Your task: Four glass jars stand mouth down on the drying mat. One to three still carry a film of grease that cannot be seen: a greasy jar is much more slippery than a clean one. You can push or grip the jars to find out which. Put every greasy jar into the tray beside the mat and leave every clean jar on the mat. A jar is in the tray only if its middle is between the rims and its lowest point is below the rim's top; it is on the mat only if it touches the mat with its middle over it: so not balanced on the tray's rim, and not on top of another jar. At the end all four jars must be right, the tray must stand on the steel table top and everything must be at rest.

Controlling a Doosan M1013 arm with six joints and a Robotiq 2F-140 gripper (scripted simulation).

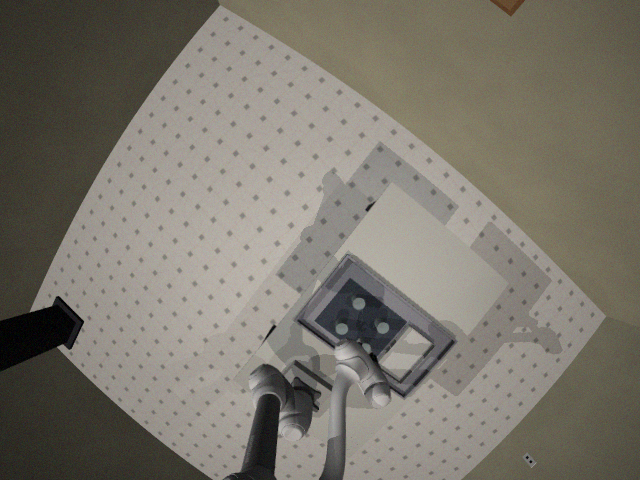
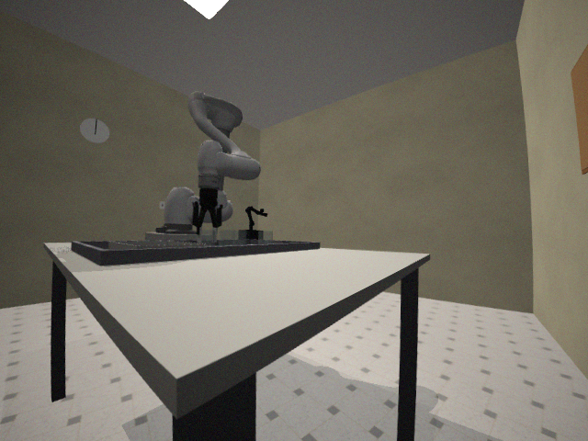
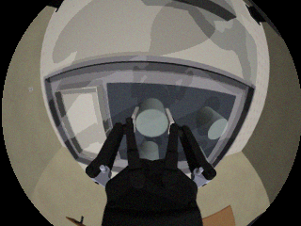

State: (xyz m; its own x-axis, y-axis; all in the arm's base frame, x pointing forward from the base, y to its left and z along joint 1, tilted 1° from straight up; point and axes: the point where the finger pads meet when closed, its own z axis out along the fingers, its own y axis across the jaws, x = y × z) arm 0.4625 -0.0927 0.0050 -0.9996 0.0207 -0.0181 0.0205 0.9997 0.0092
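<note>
The tray is 80 mm ahead of my hand, 240 mm to the right of it and 40 mm below it. Also, from my hand: dark drying mat: 90 mm ahead, 80 mm to the left, 50 mm below.
</note>
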